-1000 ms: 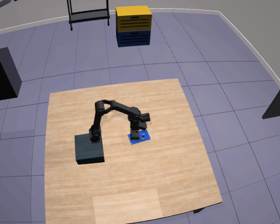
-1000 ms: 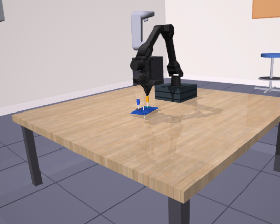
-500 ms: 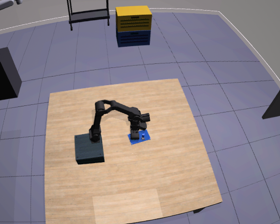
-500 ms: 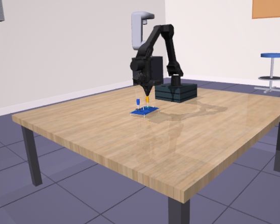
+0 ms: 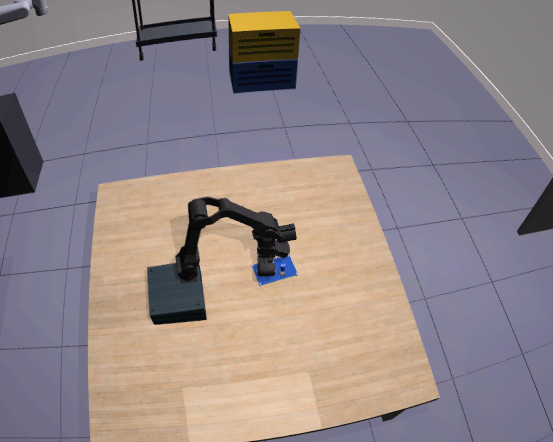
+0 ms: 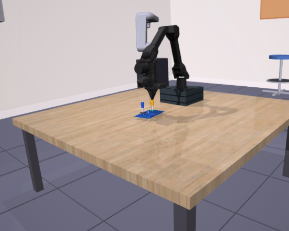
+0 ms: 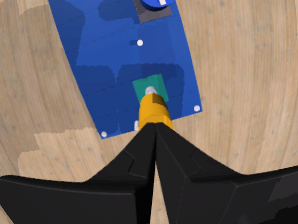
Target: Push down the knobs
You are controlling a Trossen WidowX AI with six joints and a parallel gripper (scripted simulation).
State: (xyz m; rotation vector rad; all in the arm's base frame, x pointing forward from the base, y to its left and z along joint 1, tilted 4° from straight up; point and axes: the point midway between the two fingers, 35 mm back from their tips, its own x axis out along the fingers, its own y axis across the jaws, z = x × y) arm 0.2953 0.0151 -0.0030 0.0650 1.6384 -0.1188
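Now: gripper tip 2 cm above the orange knob. Round my gripper tip: blue knob: 7 cm ahead, 1 cm to the right, 1 cm below.
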